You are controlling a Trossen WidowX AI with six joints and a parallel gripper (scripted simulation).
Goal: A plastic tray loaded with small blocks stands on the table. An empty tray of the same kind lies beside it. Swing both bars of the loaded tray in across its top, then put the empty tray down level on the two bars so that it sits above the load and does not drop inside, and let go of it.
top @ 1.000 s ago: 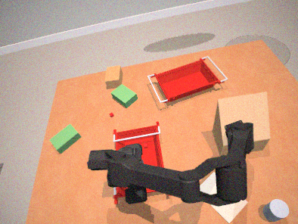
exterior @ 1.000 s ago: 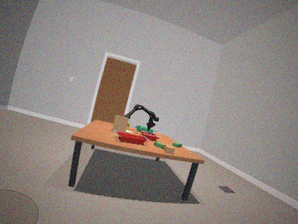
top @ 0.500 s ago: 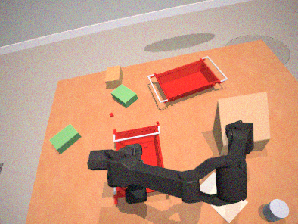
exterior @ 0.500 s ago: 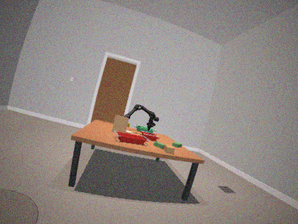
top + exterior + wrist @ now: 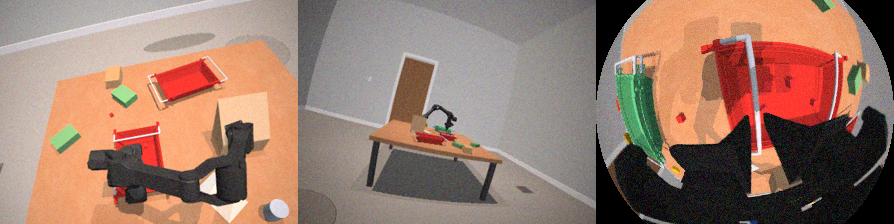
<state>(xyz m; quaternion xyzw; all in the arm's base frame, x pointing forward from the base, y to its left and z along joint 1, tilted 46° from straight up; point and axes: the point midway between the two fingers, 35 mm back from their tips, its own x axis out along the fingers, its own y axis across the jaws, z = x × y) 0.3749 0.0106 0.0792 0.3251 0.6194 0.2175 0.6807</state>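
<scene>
Right now my gripper tip is 460 mm to the left of the red tray, 330 mm past it and 40 mm above it. From my gripper tip the other things lie so: grey cylinder (400 mm behind, 200 mm to the left, 50 mm below); then tiny red cube (390 mm to the right, 90 mm ahead, 80 mm below); then white sheet (260 mm behind, 110 mm to the left, 80 mm below).
</scene>
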